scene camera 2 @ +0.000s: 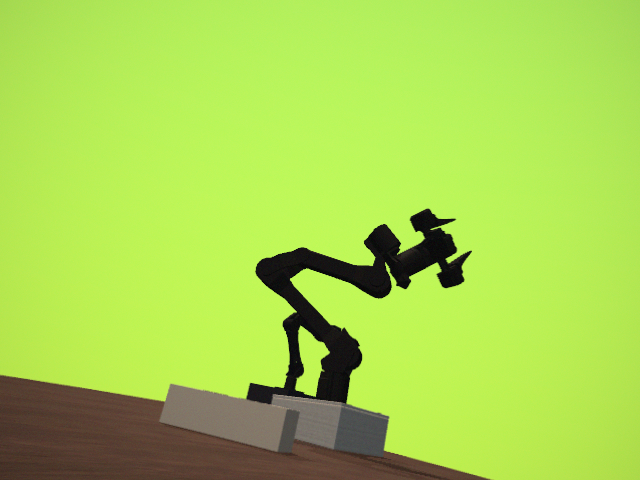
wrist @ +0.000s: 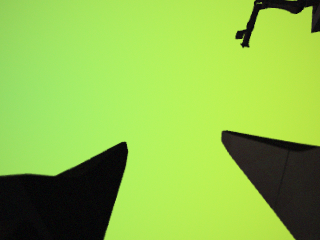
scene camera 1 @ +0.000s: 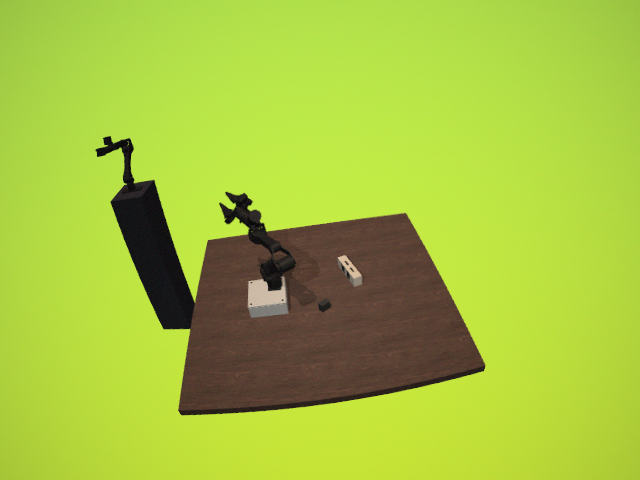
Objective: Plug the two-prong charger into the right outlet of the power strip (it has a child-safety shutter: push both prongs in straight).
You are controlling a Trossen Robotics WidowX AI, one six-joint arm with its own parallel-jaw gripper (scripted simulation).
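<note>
Holding nothing, my gripper [scene camera 2: 462, 235], [wrist: 174, 141] is open.
</note>
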